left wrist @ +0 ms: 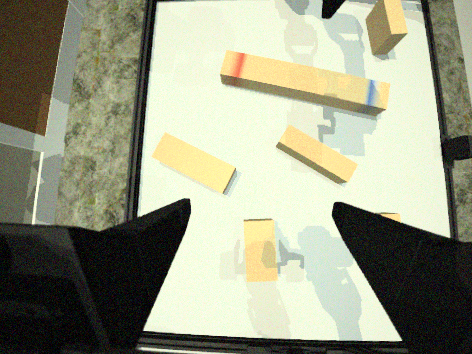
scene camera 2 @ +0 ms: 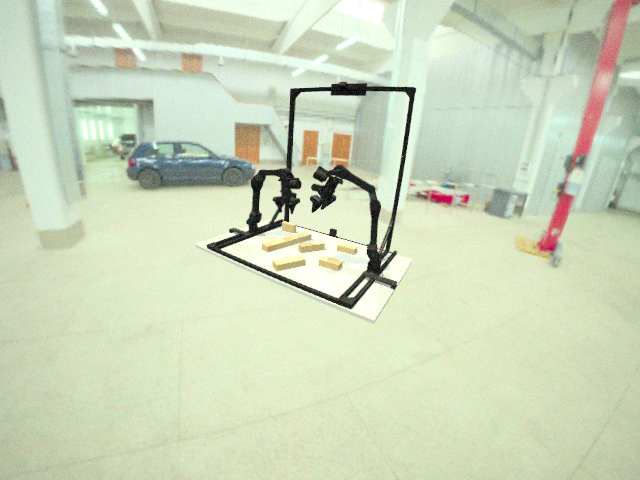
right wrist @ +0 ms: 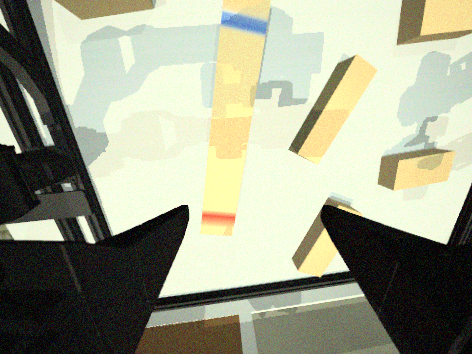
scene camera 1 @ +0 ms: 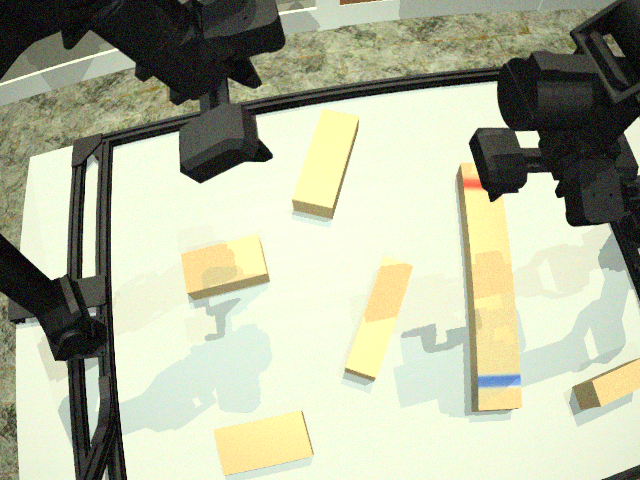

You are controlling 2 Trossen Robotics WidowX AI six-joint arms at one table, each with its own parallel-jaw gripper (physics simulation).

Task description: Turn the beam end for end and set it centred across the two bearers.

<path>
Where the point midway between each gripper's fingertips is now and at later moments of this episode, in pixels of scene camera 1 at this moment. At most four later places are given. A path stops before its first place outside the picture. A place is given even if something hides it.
My left gripper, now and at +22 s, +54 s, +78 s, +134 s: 263, 120; 263, 120; 472, 227; 323, 206; 466, 256
My right gripper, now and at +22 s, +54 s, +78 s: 524, 196; 477, 215; 602, 162; 456, 275. At the last of these places it holds a long beam.
</path>
